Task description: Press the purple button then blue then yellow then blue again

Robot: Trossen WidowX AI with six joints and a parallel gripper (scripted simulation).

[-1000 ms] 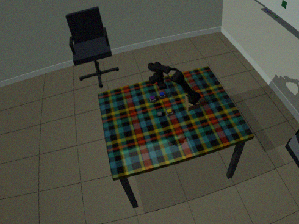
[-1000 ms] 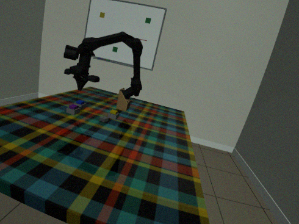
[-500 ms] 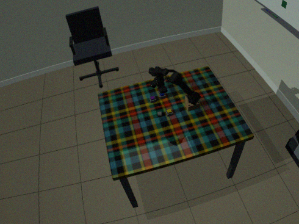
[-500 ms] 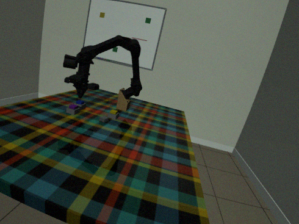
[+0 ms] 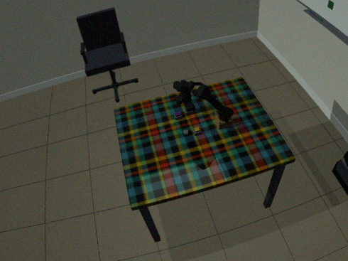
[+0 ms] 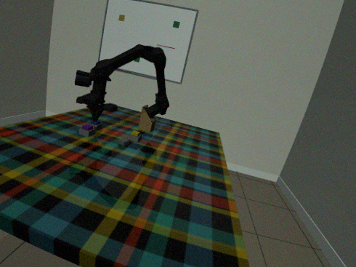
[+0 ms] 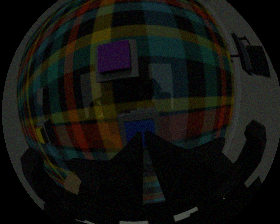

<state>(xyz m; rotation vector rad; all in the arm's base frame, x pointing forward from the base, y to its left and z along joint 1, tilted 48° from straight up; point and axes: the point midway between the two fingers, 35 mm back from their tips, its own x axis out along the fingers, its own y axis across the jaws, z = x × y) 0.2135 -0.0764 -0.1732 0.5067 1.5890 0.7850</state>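
My gripper tip is 10 mm above the blue button. The rest, counted from my gripper tip: yellow button (210 mm to the left, 20 mm behind); then small grey block (200 mm to the left, 60 mm ahead, 30 mm below); then purple button (80 mm ahead, 30 mm to the left).
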